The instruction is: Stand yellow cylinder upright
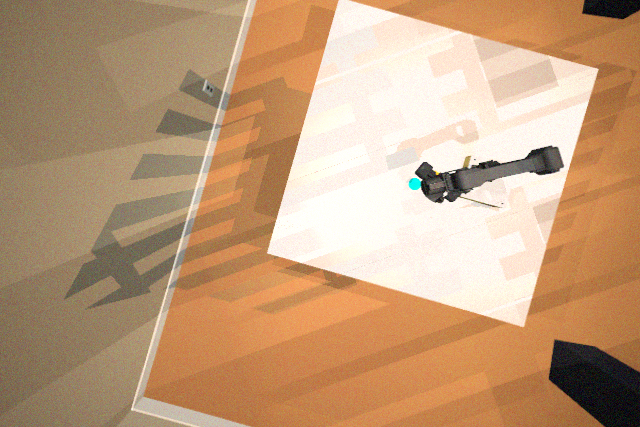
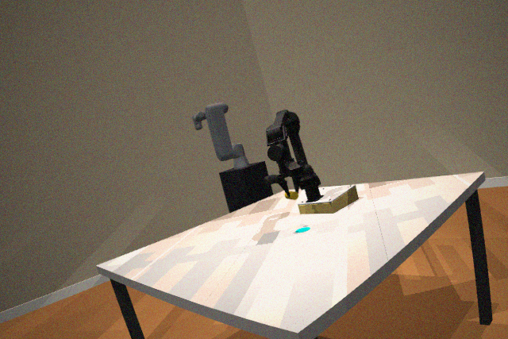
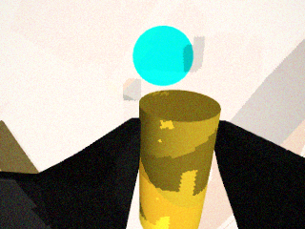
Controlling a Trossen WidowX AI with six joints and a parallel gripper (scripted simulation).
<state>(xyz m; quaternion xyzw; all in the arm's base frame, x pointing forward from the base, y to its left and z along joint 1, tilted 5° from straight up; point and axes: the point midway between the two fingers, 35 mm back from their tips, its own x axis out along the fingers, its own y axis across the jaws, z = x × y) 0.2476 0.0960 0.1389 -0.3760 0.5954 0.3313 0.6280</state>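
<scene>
Now: gripper tip 14 cm above the cyan circle. From my gripper tip the other things lie so: yellow tall cylinder (1 cm behind, 2 cm to the right).
</scene>
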